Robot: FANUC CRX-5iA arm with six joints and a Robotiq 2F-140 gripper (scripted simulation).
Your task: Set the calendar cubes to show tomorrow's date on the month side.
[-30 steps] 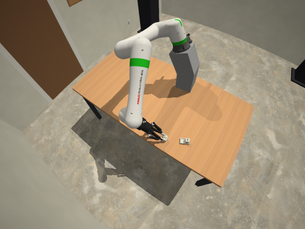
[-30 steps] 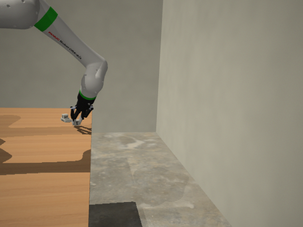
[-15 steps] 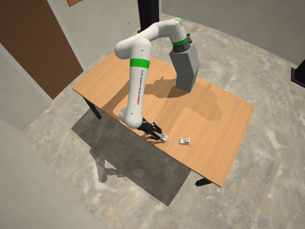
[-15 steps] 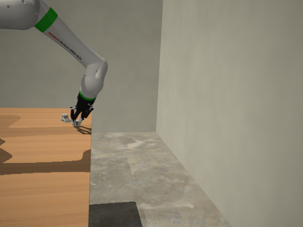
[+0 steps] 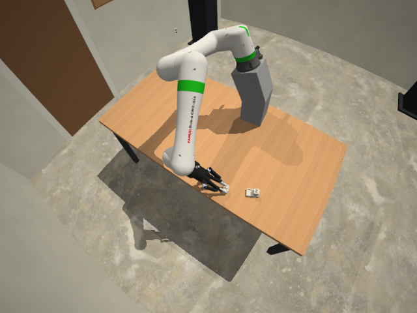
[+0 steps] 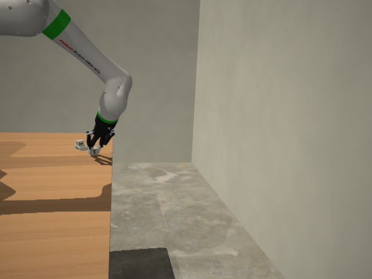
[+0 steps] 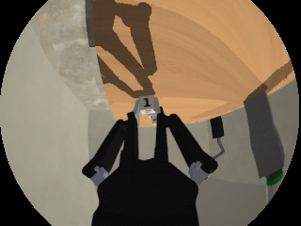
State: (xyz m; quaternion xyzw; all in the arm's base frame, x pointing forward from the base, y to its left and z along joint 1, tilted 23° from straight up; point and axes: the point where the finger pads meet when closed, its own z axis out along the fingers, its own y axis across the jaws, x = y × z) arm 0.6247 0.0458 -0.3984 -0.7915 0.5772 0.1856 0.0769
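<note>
The white date cube is 10 mm behind my hand, 20 mm to the left of it and 20 mm below it. From my hand the other things lie so: calendar tray: 80 mm behind, 160 mm to the left, 30 mm below.
</note>
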